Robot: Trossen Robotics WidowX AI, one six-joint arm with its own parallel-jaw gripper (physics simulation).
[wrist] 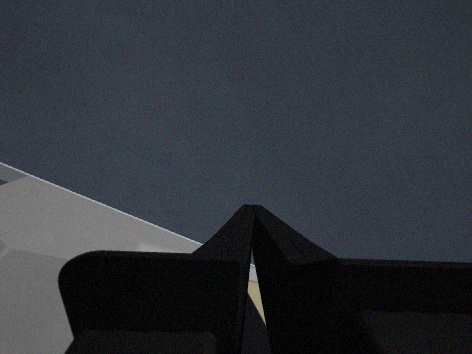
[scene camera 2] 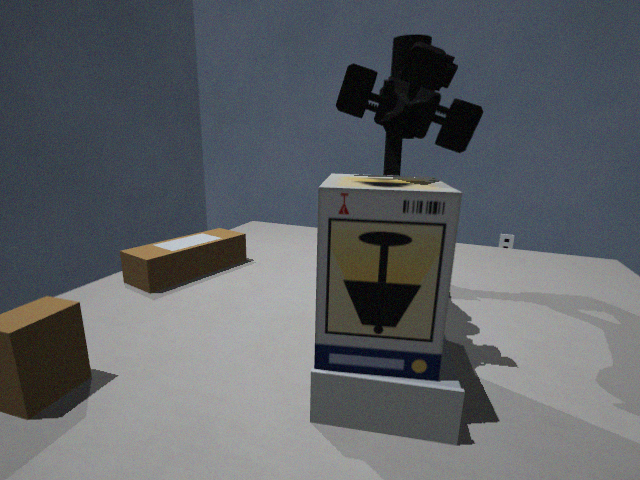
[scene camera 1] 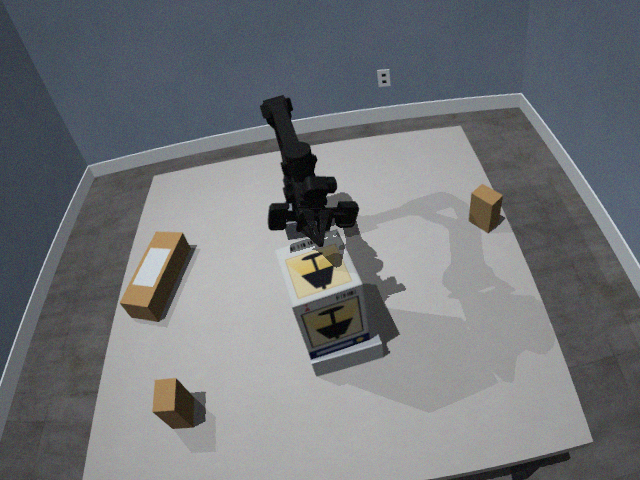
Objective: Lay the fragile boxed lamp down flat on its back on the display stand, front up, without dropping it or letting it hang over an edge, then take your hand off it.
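Places are measured from the arm's base along level axes (x down, y ahead, z right), in centimetres.
Where they show: gripper, fingertip midpoint: (wrist: 251, 213) (scene camera 2: 407, 108) (scene camera 1: 321, 245).
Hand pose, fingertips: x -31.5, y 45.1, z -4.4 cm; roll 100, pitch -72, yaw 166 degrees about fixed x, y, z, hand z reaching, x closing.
Things, the pixels of their top centre, and the offset from my fingertips. "*": a spot on its surface instead. Level surfaces: height alone.
- box, surface spot: (wrist: 254, 292) * dz +3.6, dx +8.7, dy +3.6 cm
- long brown carton, top centre: (scene camera 2: 188, 241) (scene camera 1: 151, 266) dz +54.6, dx +30.3, dy -34.1 cm
- pale table, surface height: dx +38.3 cm
- small brown block, top centre: (scene camera 2: 29, 312) (scene camera 1: 164, 394) dz +45.0, dx +26.3, dy +13.6 cm
The boxed lamp (scene camera 1: 334, 335) (scene camera 2: 382, 206) is a white box with lamp pictures and a blue band low on the face towards the cameras. It stands upright, its lamp pictures shade down, on the pale grey display stand (scene camera 1: 348, 357) (scene camera 2: 385, 408). The far part of the stand is hidden. A sliver of the box (wrist: 254, 292) shows between the fingers in the wrist view. My black gripper (scene camera 1: 320, 243) (scene camera 2: 400, 111) (wrist: 251, 213) is shut and empty. It is above the back part of the box's top and apart from it in scene camera 2; its shadow falls on the top.
A long brown carton (scene camera 1: 168, 279) (scene camera 2: 193, 263) with a white label lies on the pale table (scene camera 1: 248, 403) at the left. A small brown block (scene camera 1: 174, 405) (scene camera 2: 49, 356) stands at the front left, another brown block (scene camera 1: 484, 209) near the right edge. A grey block (scene camera 1: 293, 230) shows partly behind the box.
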